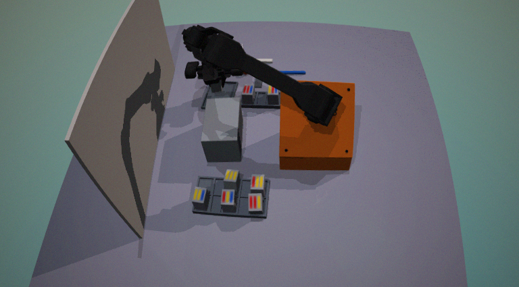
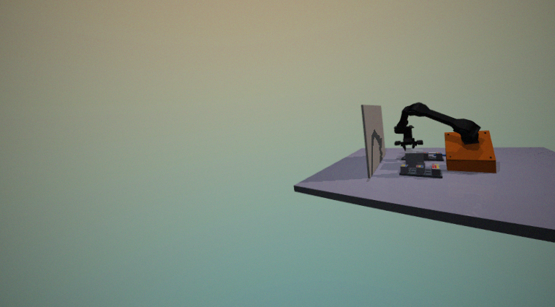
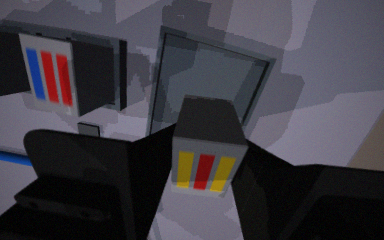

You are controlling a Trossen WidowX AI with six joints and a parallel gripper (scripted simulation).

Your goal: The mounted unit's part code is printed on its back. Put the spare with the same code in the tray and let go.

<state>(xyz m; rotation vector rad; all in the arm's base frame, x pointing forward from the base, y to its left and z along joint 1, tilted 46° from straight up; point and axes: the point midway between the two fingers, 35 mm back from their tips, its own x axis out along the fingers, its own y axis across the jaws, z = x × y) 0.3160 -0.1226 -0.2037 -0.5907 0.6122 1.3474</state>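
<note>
Right now the dark tray is 4 cm below my gripper tip. Round my gripper tip: blue marker pen 23 cm behind, 8 cm to the right, 3 cm below; then rack 14 cm behind, 4 cm to the left, 3 cm below; then mounted unit 20 cm to the left, 3 cm behind, 1 cm above.
</note>
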